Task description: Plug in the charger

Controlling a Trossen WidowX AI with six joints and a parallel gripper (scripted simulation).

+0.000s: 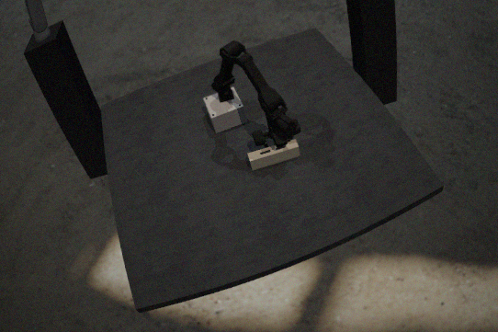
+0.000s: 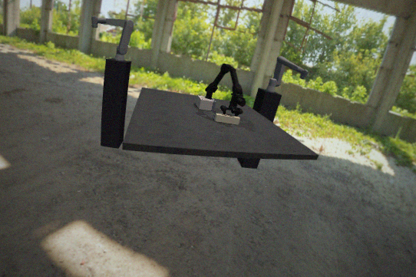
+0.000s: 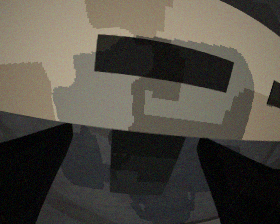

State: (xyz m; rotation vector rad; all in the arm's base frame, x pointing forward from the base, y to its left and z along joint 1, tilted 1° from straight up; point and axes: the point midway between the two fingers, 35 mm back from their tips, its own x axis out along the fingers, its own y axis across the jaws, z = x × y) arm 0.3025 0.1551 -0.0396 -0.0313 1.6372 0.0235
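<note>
The black two-prong charger is 20 mm ahead of my gripper tip and 10 mm above it.
</note>
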